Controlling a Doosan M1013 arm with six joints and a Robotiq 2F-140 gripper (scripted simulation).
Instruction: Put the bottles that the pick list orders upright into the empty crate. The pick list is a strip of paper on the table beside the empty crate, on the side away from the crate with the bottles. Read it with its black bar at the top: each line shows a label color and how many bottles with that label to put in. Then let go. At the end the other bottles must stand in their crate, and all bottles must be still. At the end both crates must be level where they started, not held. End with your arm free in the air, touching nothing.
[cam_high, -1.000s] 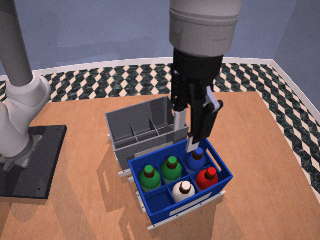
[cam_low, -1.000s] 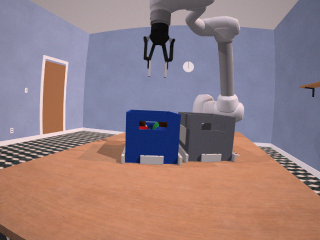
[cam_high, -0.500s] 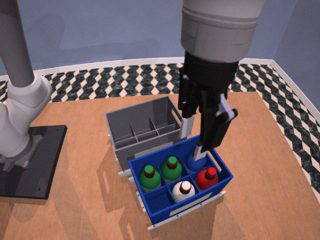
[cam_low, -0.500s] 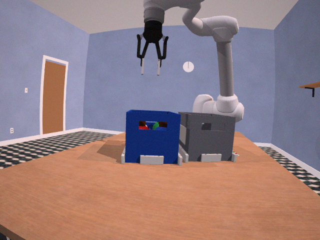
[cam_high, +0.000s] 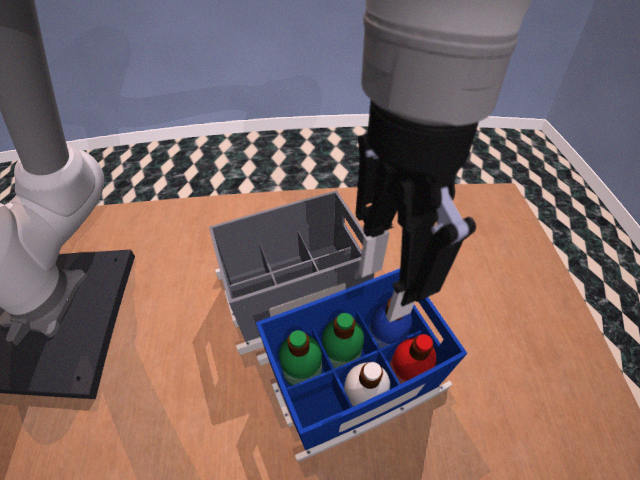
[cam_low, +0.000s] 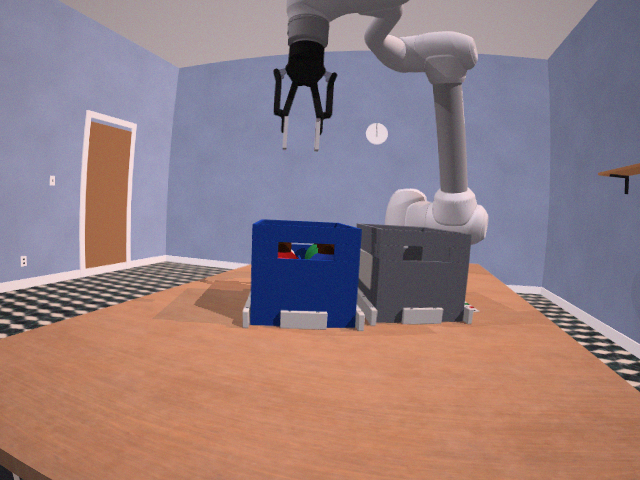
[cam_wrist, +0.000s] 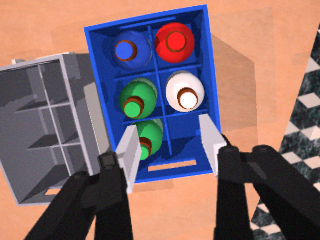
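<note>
The red bottle lies 9 cm ahead of my hand, 2 cm to the left of it and 27 cm below it. The rest, counted from my hand: white bottle (1 cm ahead, 3 cm to the right, 27 cm below); then blue crate (1 cm behind, 1 cm to the left, 27 cm below); then green bottle (4 cm behind, 5 cm to the left, 27 cm below).
</note>
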